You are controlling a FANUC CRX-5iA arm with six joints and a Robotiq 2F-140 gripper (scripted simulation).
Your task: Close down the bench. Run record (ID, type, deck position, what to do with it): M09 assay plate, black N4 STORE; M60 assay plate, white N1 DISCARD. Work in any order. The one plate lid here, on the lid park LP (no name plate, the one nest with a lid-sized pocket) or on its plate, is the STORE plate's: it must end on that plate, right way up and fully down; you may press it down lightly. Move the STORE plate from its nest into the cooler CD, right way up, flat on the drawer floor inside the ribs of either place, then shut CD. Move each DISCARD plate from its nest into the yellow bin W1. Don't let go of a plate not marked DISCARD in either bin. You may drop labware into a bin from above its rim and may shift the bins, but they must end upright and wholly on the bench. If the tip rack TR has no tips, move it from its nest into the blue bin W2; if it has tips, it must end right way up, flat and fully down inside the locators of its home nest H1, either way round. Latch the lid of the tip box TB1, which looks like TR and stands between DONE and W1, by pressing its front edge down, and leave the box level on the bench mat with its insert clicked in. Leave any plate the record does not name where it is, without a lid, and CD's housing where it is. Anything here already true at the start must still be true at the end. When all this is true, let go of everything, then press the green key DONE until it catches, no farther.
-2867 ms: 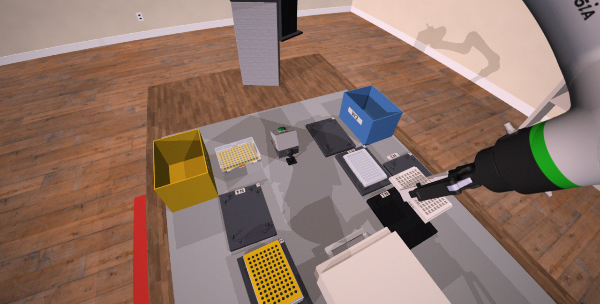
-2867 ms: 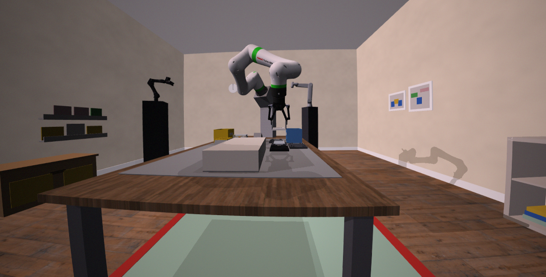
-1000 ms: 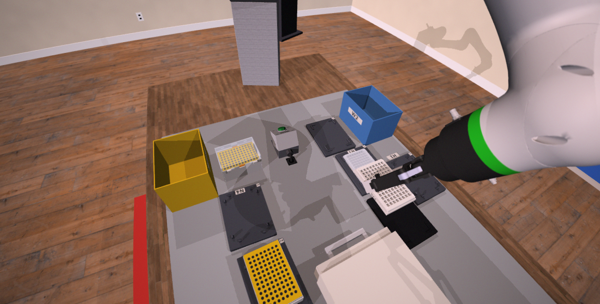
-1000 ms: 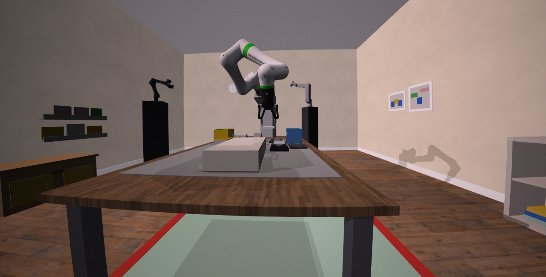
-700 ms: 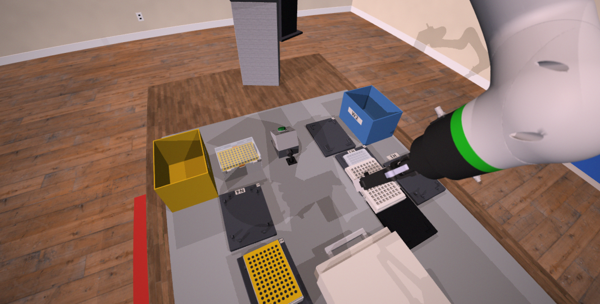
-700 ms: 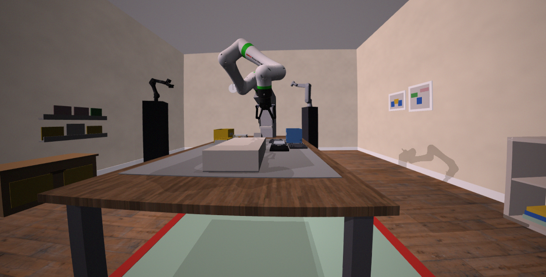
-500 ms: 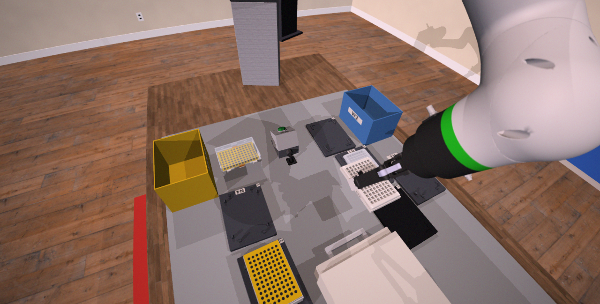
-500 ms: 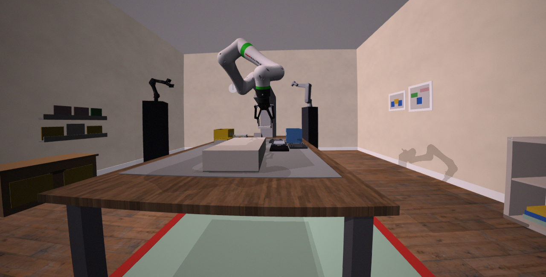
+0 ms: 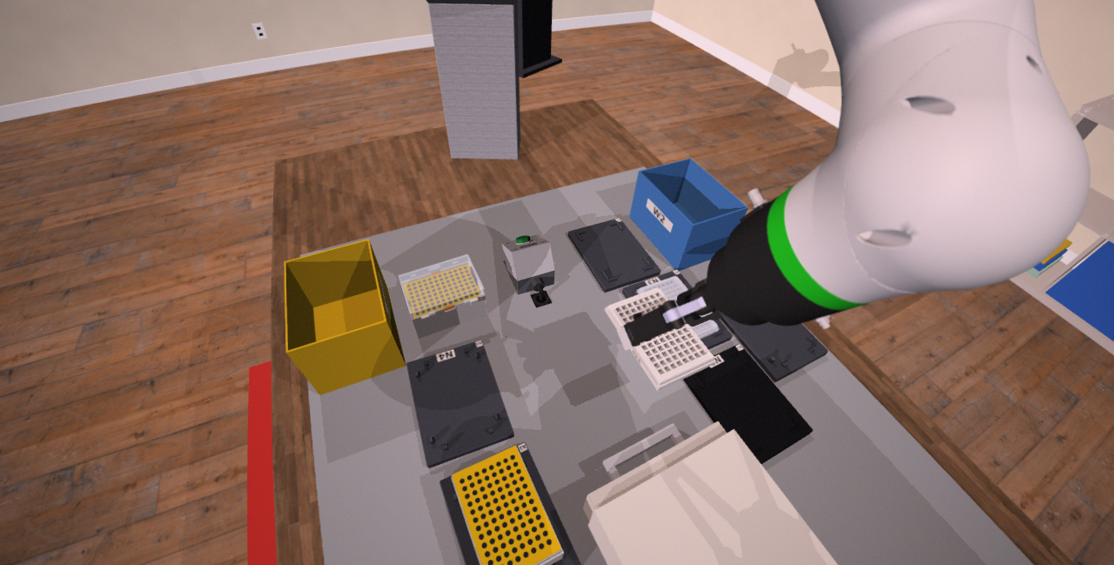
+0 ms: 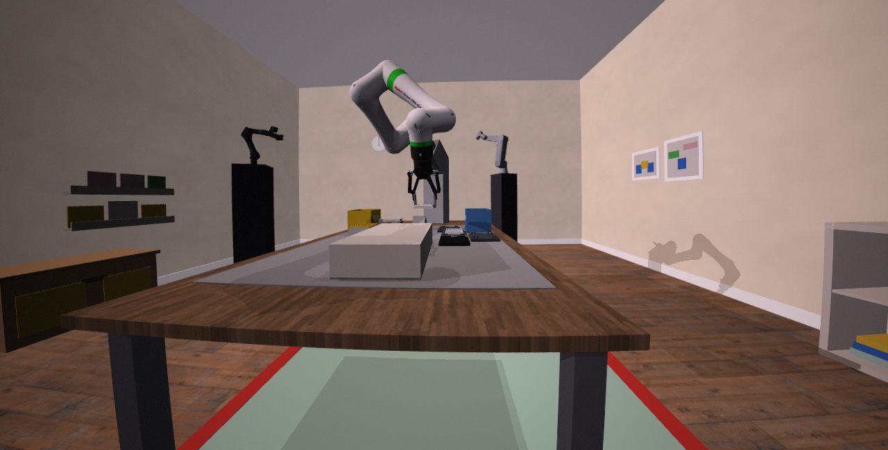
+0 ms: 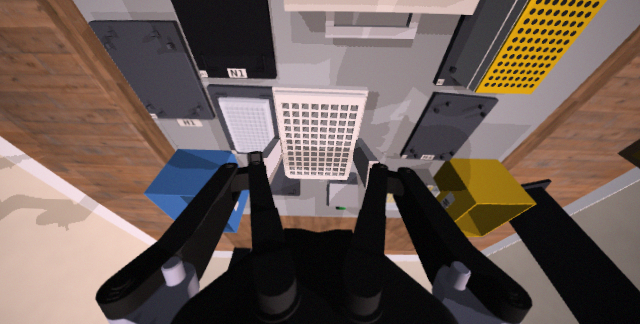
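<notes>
Now: the yellow bin W1 40 cm behind my hand, 24 cm to the right of it and 13 cm below it. Round my hand: black nest N1: 16 cm below, 14 cm ahead, 8 cm to the left; then white assay plate: 2 cm below; then lid: 17 cm ahead, 14 cm to the right, 14 cm below.
</notes>
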